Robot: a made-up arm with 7 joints.
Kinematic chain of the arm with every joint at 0, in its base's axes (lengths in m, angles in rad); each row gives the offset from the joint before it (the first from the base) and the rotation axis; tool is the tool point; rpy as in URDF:
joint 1: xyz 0 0 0.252 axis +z
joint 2: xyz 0 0 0 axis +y
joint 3: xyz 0 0 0.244 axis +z
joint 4: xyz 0.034 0 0 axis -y
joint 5: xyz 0.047 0 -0.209 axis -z
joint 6: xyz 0 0 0 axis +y
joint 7: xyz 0.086 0 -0.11 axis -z
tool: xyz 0 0 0 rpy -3.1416 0 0
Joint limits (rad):
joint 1: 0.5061..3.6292
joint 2: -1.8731..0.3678
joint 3: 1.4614..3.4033
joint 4: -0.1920..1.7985
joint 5: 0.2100..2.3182
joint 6: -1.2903..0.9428
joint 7: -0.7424..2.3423
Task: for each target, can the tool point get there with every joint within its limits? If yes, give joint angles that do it. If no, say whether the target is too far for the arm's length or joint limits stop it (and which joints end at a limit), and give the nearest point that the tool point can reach.
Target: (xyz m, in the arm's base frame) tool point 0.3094 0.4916 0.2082
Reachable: no: joint limits stop it (at a limit: joint 1, joint 3, joint 6) | nearest point 0.3631 0.3423 0.2102 | short by 0.159 m
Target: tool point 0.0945 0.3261 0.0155
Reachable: no: joint limits stop it (at a limit: joint 1, joint 3, joint 6) | nearest point 0.1592 0.2304 0.0032 | short by 0.116 m
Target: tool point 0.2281 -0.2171 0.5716
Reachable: yes | joints 2.6868 0.1853 3.1240 1.3737 1.2391 -0.0723 0.3813
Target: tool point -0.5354 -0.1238 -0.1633
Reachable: no: too far | nearest point -0.4235 -0.0979 -0.0765 | short by 0.144 m
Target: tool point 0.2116 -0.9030 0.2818
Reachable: no: too far | nearest point 0.1242 -0.5302 0.2695 | short by 0.383 m
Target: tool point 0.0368 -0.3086 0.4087
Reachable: yes | joints 2.9762 0.0481 2.1047 0.6292 0.5377 -0.7304 0.5351
